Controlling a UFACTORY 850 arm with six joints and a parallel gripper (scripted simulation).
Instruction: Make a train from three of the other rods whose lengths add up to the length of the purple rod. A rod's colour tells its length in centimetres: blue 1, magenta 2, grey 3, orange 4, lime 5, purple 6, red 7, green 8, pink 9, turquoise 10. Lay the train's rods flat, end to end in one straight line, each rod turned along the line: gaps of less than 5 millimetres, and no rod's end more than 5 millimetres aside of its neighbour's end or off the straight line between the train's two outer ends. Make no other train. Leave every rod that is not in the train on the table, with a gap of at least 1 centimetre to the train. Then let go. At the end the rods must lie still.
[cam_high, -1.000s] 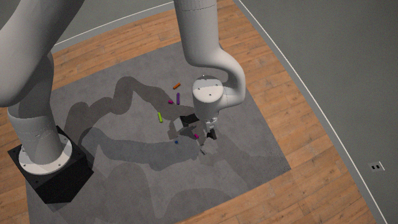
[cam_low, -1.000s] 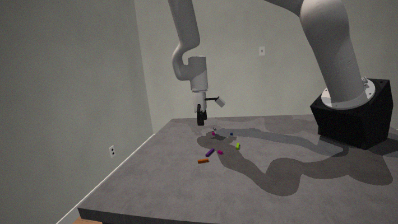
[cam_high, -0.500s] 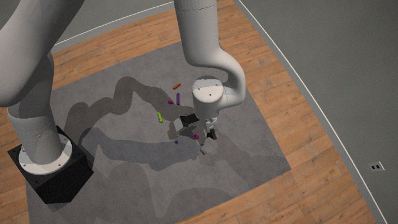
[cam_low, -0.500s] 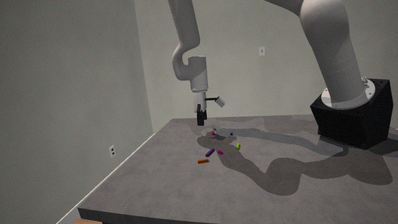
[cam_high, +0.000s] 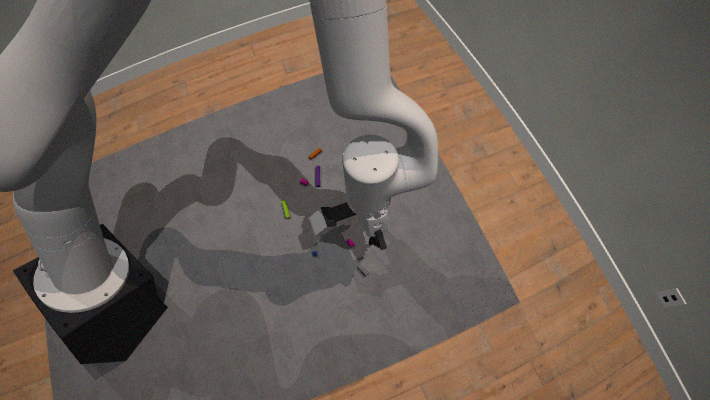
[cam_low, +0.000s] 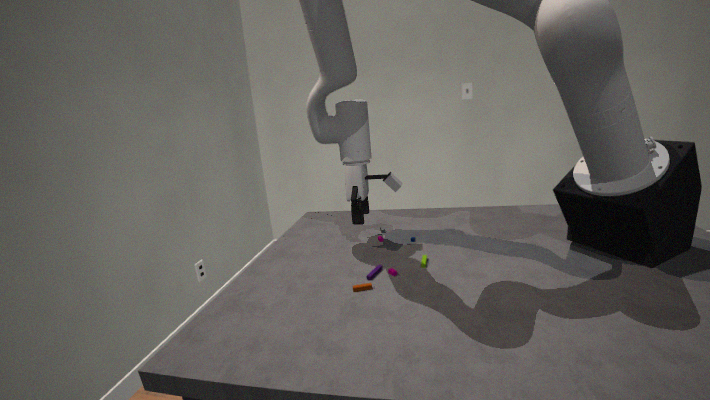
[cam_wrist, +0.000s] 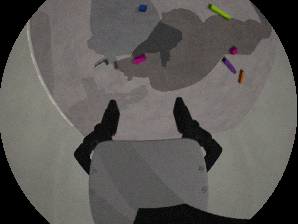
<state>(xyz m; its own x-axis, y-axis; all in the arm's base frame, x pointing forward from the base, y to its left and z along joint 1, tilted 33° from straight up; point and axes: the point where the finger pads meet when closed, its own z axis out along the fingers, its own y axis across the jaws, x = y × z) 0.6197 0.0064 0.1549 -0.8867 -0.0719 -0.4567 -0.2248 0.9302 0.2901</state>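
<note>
Now: hand 140 mm past the blue rod, 40 mm to the left of it and 70 mm above it. The rest, counted from my hand: grey rod (20 mm behind, 90 mm to the right, 70 mm below); lime rod (200 mm behind, 90 mm to the left, 70 mm below); purple rod (110 mm behind, 180 mm to the left, 70 mm below).
</note>
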